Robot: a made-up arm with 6 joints.
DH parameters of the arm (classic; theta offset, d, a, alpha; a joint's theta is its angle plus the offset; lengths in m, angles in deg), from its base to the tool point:
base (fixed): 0 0.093 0 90
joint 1: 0 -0.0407 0.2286 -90
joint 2: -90 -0.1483 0.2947 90
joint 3: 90 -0.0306 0.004 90
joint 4: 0 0.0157 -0.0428 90
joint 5: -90 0.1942 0.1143 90
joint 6: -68.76 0 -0.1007 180
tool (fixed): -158.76 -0.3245 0 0
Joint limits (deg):
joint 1: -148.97..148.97
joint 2: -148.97..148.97
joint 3: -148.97..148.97
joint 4: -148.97..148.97
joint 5: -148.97..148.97
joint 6: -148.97..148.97
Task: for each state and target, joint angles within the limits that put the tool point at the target. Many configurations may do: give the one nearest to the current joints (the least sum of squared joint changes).
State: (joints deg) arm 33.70 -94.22 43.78 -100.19 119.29 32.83
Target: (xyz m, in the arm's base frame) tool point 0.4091 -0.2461 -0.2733
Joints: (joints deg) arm 39.57 -50.28 43.26 -95.66 109.27 8.77
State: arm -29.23 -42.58 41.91 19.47 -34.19 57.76
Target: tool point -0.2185 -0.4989 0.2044
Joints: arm -55.54 -62.17 54.01 4.37 -44.38 55.04
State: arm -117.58 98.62 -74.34 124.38 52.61 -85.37
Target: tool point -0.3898 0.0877 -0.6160
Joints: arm -134.60 96.23 -88.13 124.51 47.29 -82.25
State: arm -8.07 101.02 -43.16 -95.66 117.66 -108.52
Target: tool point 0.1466 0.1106 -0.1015
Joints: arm 10.07 105.33 -38.35 -125.02 100.71 -104.11
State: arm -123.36 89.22 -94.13 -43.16 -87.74 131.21
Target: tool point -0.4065 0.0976 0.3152
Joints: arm -148.97 102.82 -108.80 -27.93 -81.57 127.99
